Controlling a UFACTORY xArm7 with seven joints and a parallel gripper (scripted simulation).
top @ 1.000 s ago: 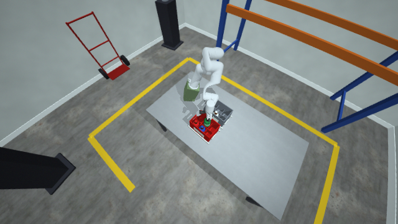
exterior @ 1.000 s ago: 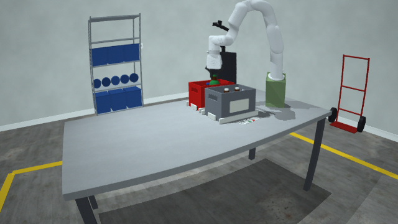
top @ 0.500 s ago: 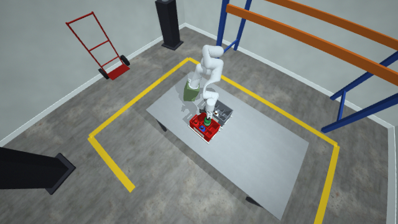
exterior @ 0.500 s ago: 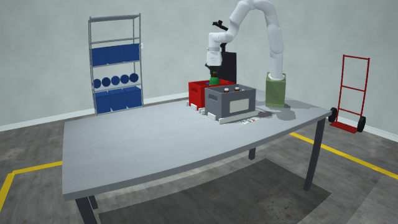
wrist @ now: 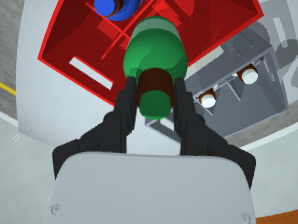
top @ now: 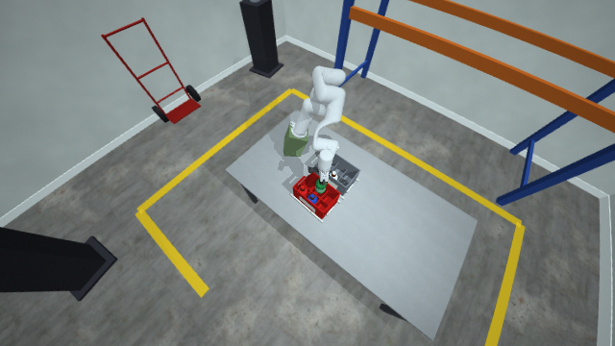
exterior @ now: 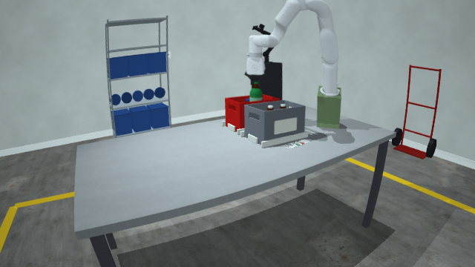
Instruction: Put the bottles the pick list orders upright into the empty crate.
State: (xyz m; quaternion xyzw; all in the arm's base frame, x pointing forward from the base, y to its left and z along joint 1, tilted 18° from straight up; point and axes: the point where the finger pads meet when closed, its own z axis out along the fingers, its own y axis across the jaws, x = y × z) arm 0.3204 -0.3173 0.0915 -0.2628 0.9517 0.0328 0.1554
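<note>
Right now the green-labelled bottle is 70 mm below my hand. Round my hand: red crate 10 mm behind, 40 mm to the right, 190 mm below; then red bottle 100 mm behind, 70 mm to the right, 180 mm below; then blue-capped bottle 20 mm behind, 90 mm to the right, 180 mm below.
</note>
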